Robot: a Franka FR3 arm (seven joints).
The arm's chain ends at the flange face. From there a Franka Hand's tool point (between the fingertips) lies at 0.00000 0.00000 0.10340 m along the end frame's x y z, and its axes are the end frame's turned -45 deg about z.
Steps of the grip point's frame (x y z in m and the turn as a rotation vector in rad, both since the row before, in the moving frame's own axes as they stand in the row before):
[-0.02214, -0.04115, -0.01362, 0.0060, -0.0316, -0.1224]
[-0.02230, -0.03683, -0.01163, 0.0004, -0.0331, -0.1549]
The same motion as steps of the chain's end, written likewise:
[-0.04213, -0.01548, -0.01357, -0.0181, -0.0266, -0.1224]
[-0.03956, -0.01284, -0.01157, -0.0231, -0.0237, -0.1549]

